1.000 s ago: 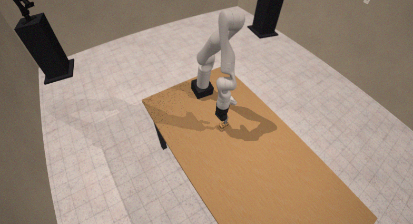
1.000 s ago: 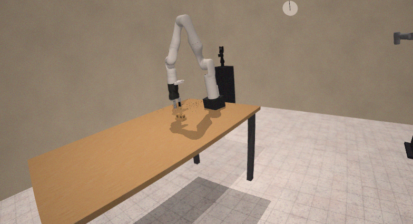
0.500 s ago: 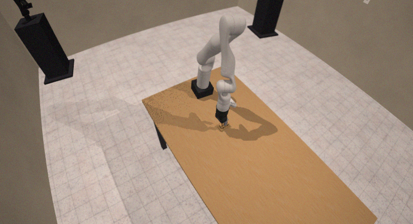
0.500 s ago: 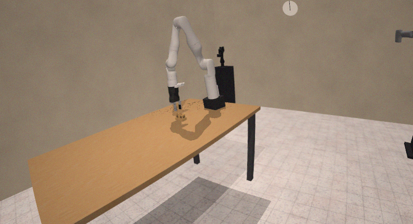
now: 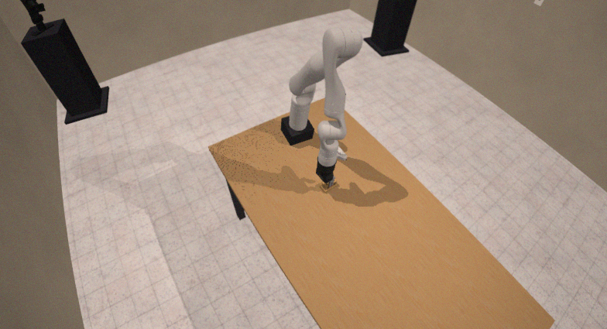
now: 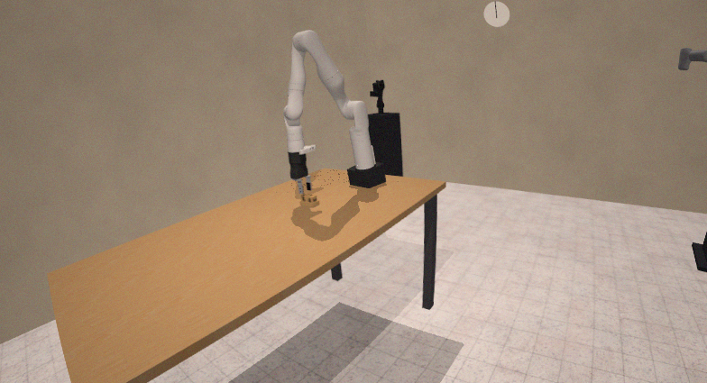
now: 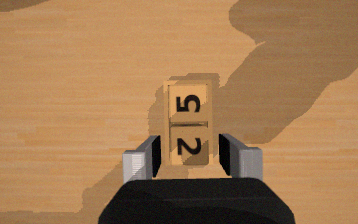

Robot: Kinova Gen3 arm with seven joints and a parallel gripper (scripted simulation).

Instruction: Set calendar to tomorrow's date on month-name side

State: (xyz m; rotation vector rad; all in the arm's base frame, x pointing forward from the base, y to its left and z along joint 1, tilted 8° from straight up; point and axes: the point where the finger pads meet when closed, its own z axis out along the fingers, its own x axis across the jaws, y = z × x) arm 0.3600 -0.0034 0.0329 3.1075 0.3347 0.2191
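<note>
Right now the wooden date cube is 50 mm below my hand. From my hand the other things lie so: wooden tray: 60 mm below, 20 mm to the left.
</note>
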